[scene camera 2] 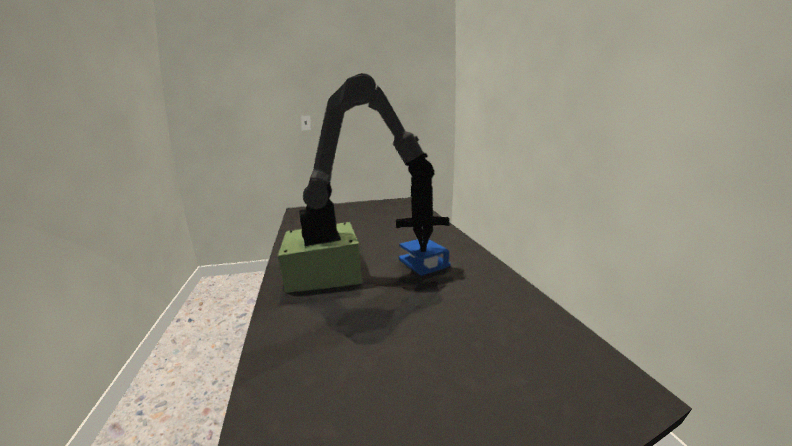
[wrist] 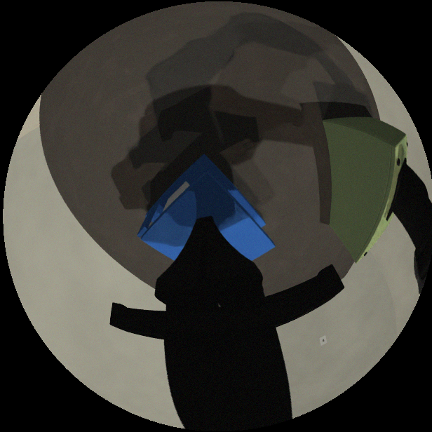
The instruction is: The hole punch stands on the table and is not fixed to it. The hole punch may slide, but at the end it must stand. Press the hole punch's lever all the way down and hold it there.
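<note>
The blue hole punch (scene camera 2: pixel 446 260) (wrist: pixel 256 240) stands upright on the dark table (scene camera 2: pixel 443 354) (wrist: pixel 90 100). Its lever (scene camera 2: pixel 410 245) (wrist: pixel 227 200) is the flat blue top plate. In the scene view a gap shows between the lever and the base at the left side. My gripper (scene camera 2: pixel 423 249) (wrist: pixel 206 225) is shut and points straight down. Its fingertips are at the lever's top, over its near part in the scene view. Whether they touch it or press on it I cannot tell. The fingers hide part of the lever in the wrist view.
The green box (scene camera 2: pixel 321 270) (wrist: pixel 357 180) under the arm's base stands left of the hole punch in the scene view and at the right in the wrist view. The table's right edge runs behind the hole punch, near the wall. The arm's shadow lies on the table.
</note>
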